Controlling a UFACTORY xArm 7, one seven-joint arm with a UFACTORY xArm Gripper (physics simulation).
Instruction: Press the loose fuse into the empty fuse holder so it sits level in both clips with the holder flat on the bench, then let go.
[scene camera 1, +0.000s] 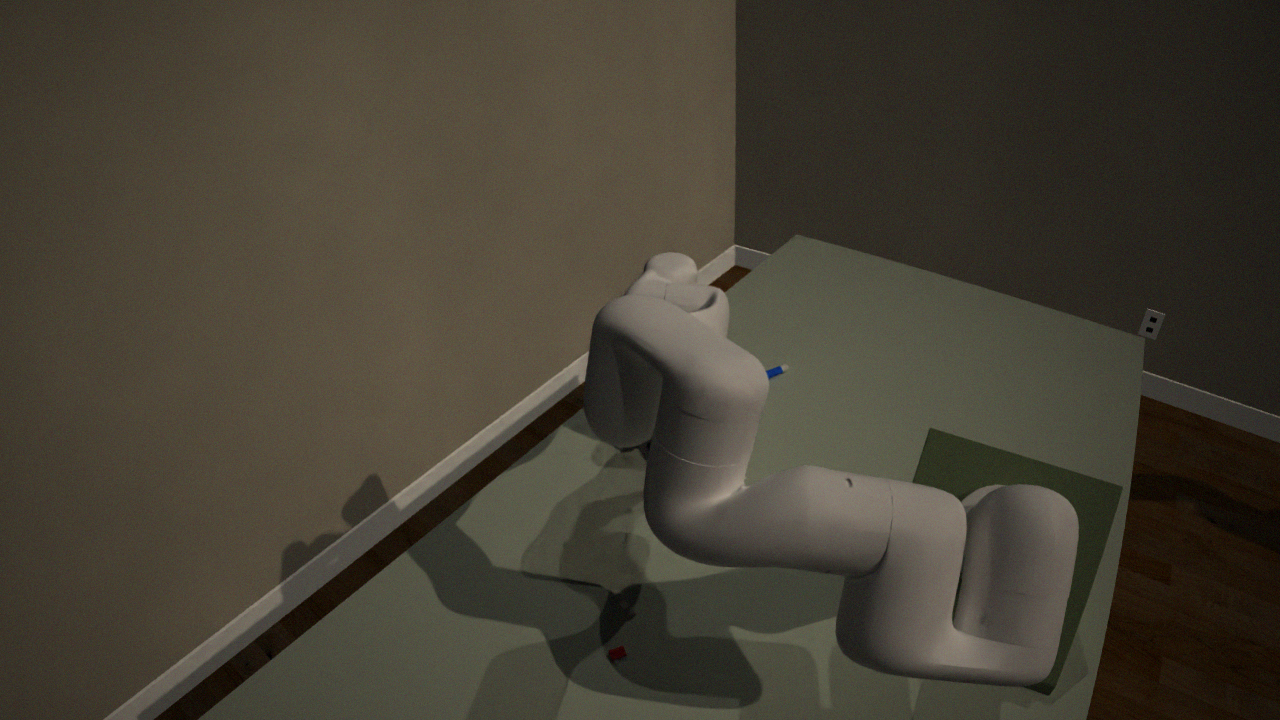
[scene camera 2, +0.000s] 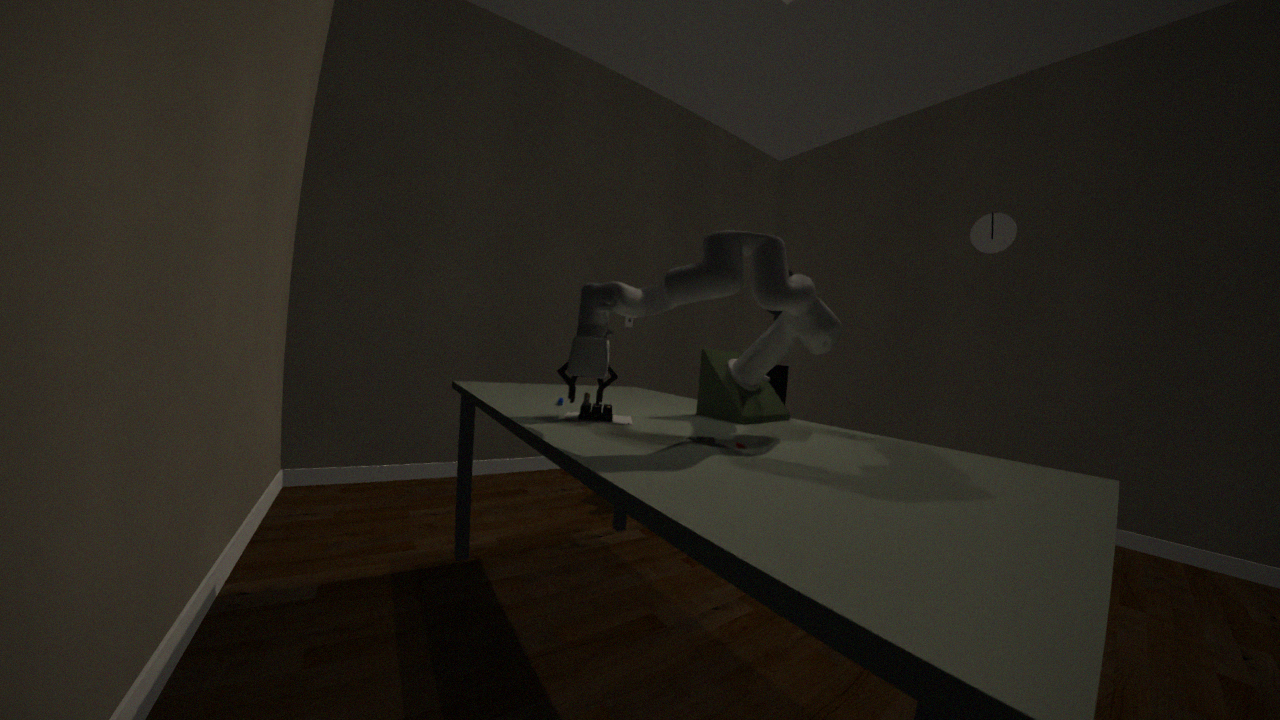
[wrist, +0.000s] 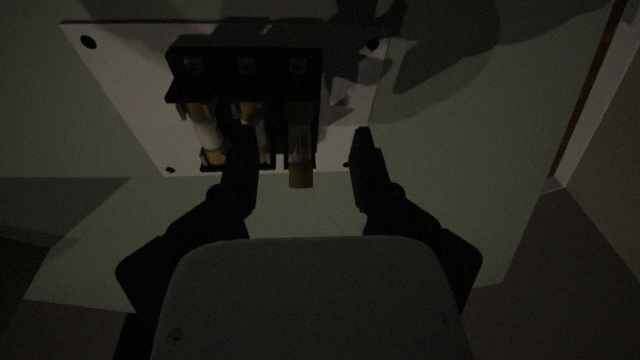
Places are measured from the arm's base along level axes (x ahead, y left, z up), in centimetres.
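Pixels of known places: gripper, fingertip midpoint: (scene camera 2: 584, 403) (wrist: 305, 143); arm's base, origin of the base link: (scene camera 2: 742, 375).
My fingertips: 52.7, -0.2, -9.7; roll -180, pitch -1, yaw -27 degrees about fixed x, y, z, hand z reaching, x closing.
Ahead of a thing's pixels: the offset from my fingertips to its top centre, as dx, dy, dz. "spot": to the spot under its first point. Level surfaces: height alone.
The black fuse holder (wrist: 245, 90) (scene camera 2: 595, 414) has several bays on a white plate @(spot: -9.4, +6.3, -3.4) (wrist: 120, 90) (scene camera 2: 623, 420). Two pale fuses with brass caps lie in its left and middle bays in the wrist view. The loose fuse @(-0.1, +0.5, +2.8) (wrist: 300, 142), with a clear body, is at the right bay; its near brass cap sticks out past the holder's near edge and looks raised. Its far end is in dark shadow, so its seating cannot be told. My gripper (wrist: 305, 143) (scene camera 2: 586, 399) is open, its fingers apart on either side of the loose fuse. The left finger partly hides the middle fuse. The arm hides the holder in scene camera 1.
A blue object @(-1.1, -22.7, -2.2) (scene camera 1: 775, 372) (scene camera 2: 560, 401) lies on the bench @(dz -3.6) (scene camera 1: 895, 340) beyond the holder. A small red object @(-20.6, +35.3, -2.7) (scene camera 1: 617, 653) (scene camera 2: 740, 445) lies nearer the arm's base. A green wedge-shaped block (scene camera 1: 984, 461) (scene camera 2: 714, 389) stands by the arm. A wall runs along one bench side.
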